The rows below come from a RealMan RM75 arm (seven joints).
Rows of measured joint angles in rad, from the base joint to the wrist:
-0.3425 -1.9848 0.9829 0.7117 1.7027 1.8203 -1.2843
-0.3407 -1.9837 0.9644 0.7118 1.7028 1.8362 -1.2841
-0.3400 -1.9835 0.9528 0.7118 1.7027 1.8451 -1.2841
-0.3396 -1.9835 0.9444 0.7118 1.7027 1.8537 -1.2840
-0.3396 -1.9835 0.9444 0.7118 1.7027 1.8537 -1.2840
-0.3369 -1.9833 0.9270 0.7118 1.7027 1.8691 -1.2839
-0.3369 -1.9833 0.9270 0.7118 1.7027 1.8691 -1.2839
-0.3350 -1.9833 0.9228 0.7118 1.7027 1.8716 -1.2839
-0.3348 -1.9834 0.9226 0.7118 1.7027 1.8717 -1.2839
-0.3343 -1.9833 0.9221 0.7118 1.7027 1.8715 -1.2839
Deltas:
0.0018 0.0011 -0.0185 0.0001 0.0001 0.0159 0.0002
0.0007 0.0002 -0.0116 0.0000 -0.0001 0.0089 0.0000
0.0004 0.0000 -0.0084 0.0000 0.0000 0.0086 0.0001
0.0000 0.0000 0.0000 0.0000 0.0000 0.0000 0.0000
0.0027 0.0002 -0.0174 0.0000 0.0000 0.0154 0.0001
0.0000 0.0000 0.0000 0.0000 0.0000 0.0000 0.0000
0.0019 0.0000 -0.0042 0.0000 0.0000 0.0025 0.0000
0.0002 -0.0001 -0.0002 0.0000 0.0000 0.0001 0.0000
0.0005 0.0001 -0.0005 0.0000 0.0000 -0.0002 0.0000

